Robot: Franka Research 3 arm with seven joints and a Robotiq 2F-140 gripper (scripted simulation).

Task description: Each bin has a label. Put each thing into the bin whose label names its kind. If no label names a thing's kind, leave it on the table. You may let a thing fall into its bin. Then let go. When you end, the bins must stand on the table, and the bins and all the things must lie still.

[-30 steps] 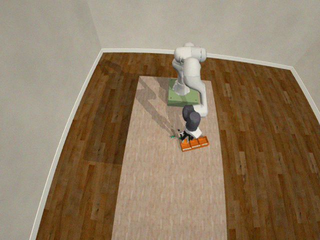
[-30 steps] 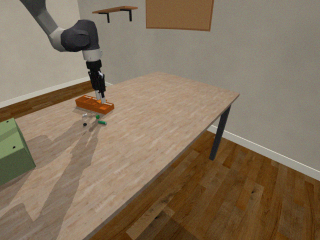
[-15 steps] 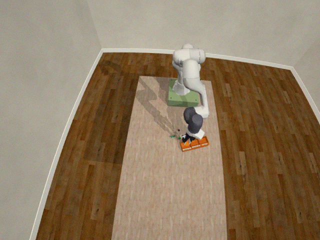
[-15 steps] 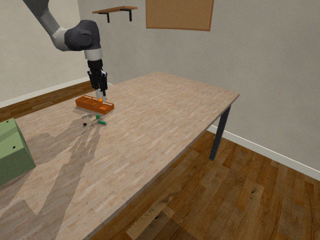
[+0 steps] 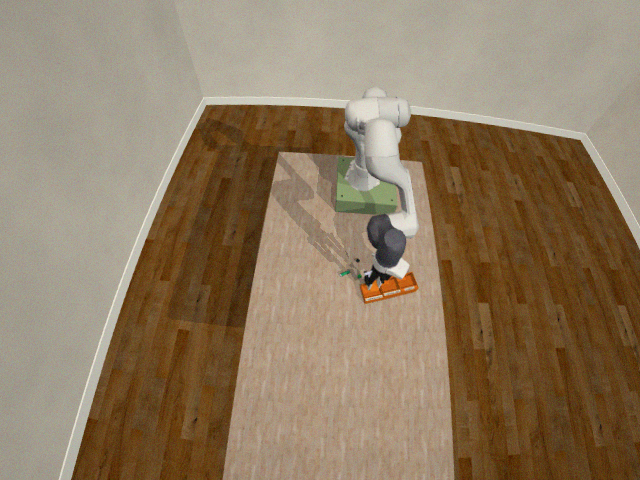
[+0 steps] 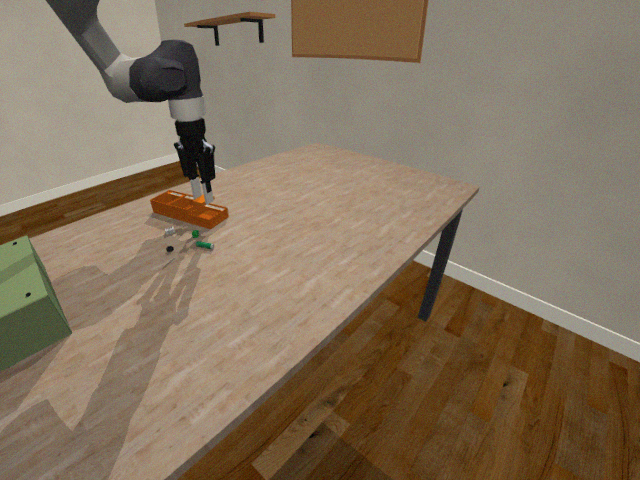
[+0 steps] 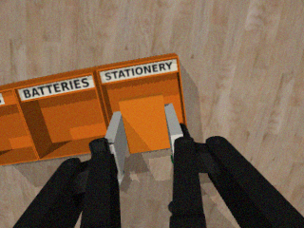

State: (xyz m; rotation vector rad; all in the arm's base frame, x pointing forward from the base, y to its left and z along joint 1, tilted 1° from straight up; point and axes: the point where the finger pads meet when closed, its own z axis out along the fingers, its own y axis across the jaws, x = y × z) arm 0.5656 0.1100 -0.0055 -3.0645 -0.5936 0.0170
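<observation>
Now: hand 120 mm past the white piece, 20 mm to the right of it and 90 mm above it. Round my hand: orange block: 30 mm below; then labelled bins: 30 mm behind, 80 mm to the left, 80 mm below; then small green cube: 60 mm behind, 60 mm to the right, 90 mm below.
</observation>
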